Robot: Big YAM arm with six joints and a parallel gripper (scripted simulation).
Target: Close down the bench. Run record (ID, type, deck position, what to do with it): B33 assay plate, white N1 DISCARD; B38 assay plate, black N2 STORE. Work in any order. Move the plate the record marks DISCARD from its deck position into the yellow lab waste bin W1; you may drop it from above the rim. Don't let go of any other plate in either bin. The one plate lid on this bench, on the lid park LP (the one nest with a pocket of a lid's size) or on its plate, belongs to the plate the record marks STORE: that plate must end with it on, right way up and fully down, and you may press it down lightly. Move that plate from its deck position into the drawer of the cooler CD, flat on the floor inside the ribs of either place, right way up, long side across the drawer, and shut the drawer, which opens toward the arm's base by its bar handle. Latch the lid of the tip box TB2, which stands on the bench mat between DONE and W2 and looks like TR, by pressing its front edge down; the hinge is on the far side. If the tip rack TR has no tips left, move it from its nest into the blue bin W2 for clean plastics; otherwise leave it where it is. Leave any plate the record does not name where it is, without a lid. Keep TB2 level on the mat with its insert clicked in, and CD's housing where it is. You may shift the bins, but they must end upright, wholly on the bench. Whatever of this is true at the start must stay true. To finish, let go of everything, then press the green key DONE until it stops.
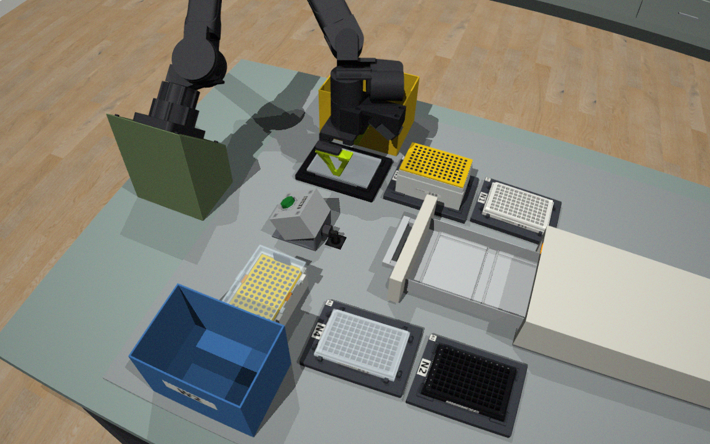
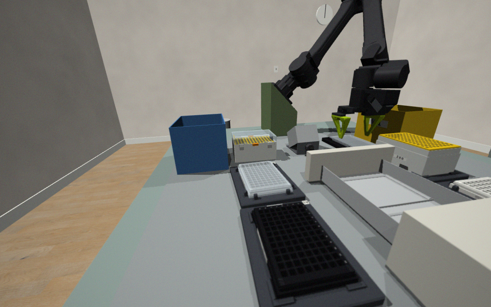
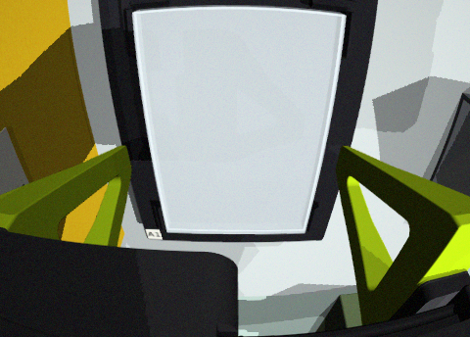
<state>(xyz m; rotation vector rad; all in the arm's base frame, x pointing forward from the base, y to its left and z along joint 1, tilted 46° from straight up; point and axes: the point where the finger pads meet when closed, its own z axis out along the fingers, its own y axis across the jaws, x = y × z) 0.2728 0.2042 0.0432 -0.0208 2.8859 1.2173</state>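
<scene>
Right now my hand is 20 mm above the plate lid. Also, from my hand: black lid park (30 mm below); then tip rack TR (170 mm ahead, 10 mm to the left, 10 mm above); then yellow bin W1 (150 mm to the left, 10 mm behind).
</scene>
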